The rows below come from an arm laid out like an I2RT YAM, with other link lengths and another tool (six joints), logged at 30 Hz.
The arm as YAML. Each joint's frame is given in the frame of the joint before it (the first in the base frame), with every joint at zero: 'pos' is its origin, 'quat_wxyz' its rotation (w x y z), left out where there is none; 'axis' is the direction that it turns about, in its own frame. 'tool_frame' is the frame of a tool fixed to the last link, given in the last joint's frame.
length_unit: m
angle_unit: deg
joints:
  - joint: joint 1
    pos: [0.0, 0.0, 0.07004]
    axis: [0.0, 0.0, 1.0]
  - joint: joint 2
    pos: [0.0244, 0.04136, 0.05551]
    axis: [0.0, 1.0, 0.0]
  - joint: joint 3
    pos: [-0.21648, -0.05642, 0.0]
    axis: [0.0, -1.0, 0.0]
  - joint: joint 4
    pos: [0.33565, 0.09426, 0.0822]
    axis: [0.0, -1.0, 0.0]
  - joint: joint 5
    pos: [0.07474, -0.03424, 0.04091]
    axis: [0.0, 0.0, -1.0]
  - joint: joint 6
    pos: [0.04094, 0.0, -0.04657]
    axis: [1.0, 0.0, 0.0]
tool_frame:
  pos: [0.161, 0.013, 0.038]
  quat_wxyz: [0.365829, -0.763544, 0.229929, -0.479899]
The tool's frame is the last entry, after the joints.
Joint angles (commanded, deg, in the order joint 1, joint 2, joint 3, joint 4, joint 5, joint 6), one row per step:
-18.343, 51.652, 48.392, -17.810, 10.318, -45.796
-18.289, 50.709, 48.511, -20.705, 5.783, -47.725
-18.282, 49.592, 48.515, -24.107, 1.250, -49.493
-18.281, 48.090, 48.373, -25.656, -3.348, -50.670
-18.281, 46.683, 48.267, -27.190, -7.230, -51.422
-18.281, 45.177, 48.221, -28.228, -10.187, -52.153
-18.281, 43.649, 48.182, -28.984, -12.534, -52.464
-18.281, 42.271, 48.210, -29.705, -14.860, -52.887
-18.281, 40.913, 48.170, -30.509, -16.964, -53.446
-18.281, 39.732, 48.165, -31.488, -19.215, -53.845
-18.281, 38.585, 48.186, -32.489, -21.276, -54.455
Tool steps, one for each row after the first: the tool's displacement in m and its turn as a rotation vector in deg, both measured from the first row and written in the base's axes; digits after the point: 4 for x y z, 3 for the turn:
-0.0022, 0.0189, -0.0053, 0.590, 2.019, 4.974
-0.0075, 0.0382, -0.0119, 1.572, 4.196, 9.846
-0.0117, 0.0569, -0.0078, 2.296, 4.061, 14.540
-0.0169, 0.0729, -0.0036, 3.134, 3.860, 18.403
-0.0224, 0.0854, 0.0038, 3.339, 3.186, 21.414
-0.0279, 0.0955, 0.0125, 3.515, 2.210, 23.710
-0.0334, 0.1055, 0.0207, 3.579, 1.308, 26.033
-0.0394, 0.1147, 0.0275, 3.508, 0.619, 28.200
-0.0456, 0.1243, 0.0328, 3.785, 0.123, 30.435
-0.0521, 0.1332, 0.0377, 3.812, -0.281, 32.571

